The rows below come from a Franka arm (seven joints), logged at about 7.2 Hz.
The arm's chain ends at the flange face. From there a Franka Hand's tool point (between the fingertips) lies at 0.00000 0.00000 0.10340 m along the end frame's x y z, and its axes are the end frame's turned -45 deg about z.
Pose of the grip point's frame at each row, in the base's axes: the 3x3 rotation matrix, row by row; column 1 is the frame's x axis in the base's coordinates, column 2 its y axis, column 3 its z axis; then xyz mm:
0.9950 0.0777 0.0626; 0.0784 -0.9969 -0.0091; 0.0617 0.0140 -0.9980; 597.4 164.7 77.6
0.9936 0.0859 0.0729; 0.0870 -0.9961 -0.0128; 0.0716 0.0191 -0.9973; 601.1 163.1 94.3
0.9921 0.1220 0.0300; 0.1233 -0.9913 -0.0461; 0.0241 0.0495 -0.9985; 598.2 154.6 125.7
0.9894 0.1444 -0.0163; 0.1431 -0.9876 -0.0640; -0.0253 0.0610 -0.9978; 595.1 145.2 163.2
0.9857 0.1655 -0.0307; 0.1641 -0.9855 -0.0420; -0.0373 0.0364 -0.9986; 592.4 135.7 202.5
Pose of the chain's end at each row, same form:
0.7585 -0.6486 0.0626; -0.6495 -0.7604 -0.0091; 0.0535 -0.0337 -0.9980; 590.9 165.6 180.8
0.7633 -0.6418 0.0729; -0.6428 -0.7659 -0.0128; 0.0641 -0.0371 -0.9973; 593.6 164.4 197.4
0.7878 -0.6153 0.0300; -0.6138 -0.7881 -0.0461; 0.0520 0.0180 -0.9985; 595.1 159.4 228.9
0.8017 -0.5975 -0.0163; -0.5972 -0.7995 -0.0640; 0.0252 0.0610 -0.9978; 596.8 151.8 266.4
0.8140 -0.5800 -0.0307; -0.5808 -0.8129 -0.0420; -0.0006 0.0521 -0.9986; 595.6 140.0 305.8

